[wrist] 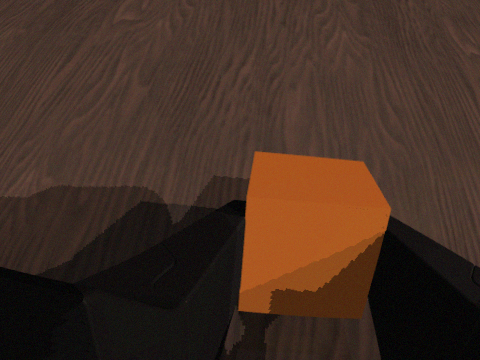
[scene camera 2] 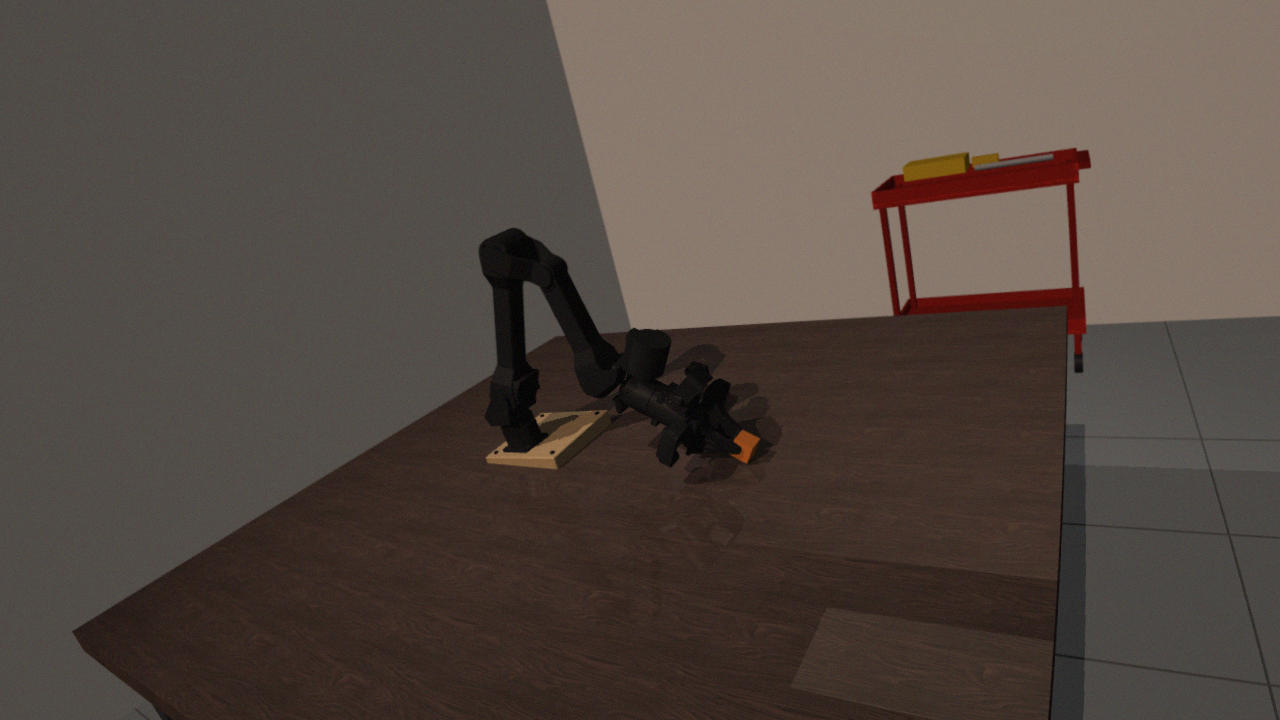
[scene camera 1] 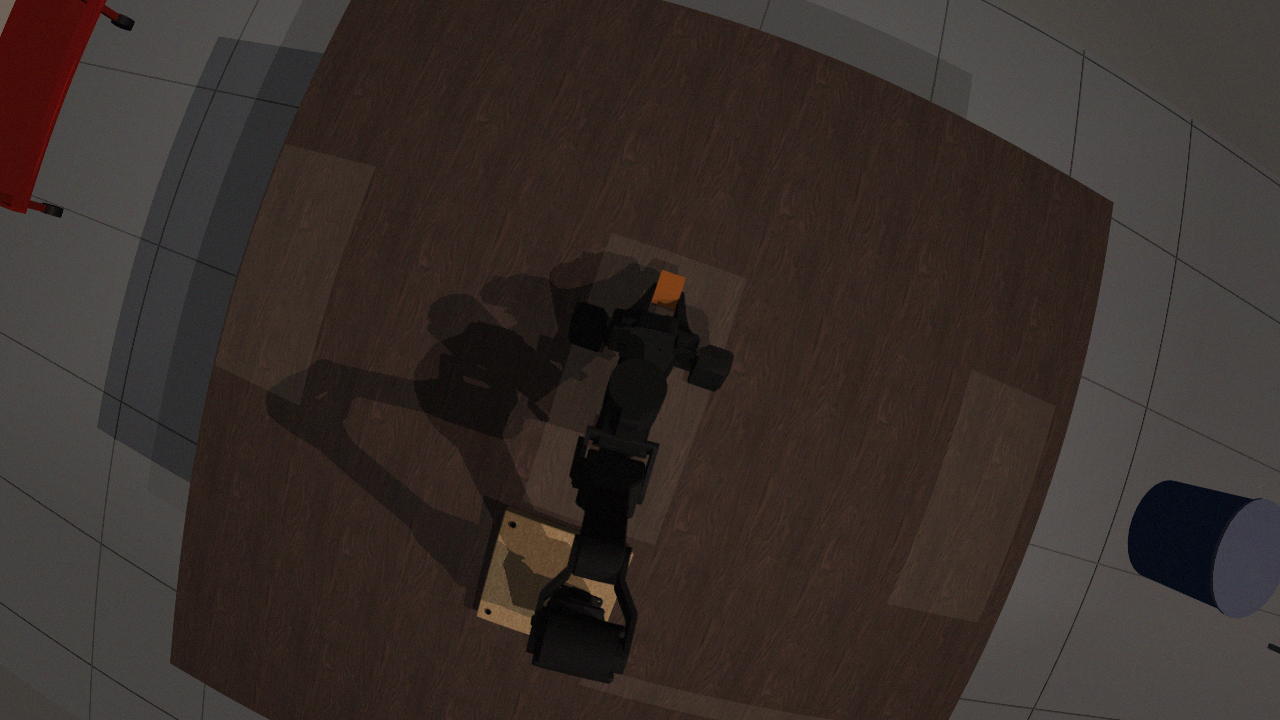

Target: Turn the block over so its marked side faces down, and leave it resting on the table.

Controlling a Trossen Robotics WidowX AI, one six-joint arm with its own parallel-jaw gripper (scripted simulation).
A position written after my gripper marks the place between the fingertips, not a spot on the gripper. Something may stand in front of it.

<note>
My gripper (scene camera 1: 668,288) carries an orange block (scene camera 1: 669,288).
The orange block also shows in the wrist view (wrist: 313,226). My gripper also shows in the wrist view (wrist: 307,224) and in scene camera 2 (scene camera 2: 745,445).
</note>
